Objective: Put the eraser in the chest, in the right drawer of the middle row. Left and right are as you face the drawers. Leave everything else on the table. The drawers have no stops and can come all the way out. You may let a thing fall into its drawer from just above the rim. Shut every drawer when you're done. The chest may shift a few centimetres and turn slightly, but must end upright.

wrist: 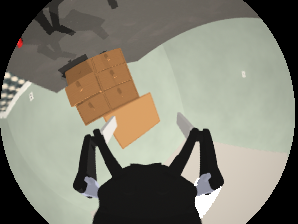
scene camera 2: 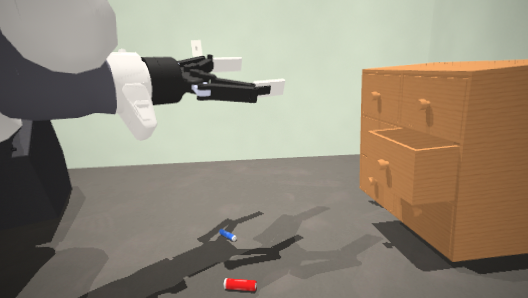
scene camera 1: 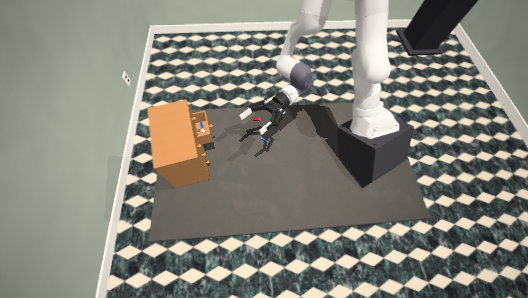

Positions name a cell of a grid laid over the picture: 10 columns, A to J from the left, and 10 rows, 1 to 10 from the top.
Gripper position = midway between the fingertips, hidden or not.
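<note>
My gripper (scene camera 2: E3), (wrist: E6), (scene camera 1: E5) is in sight. I see an orange chest (scene camera 2: J8), (scene camera 1: D6) too. There is also a drawer (scene camera 2: H7), a drawer (scene camera 2: H3), and, in the wrist view, a drawer (wrist: D4).
</note>
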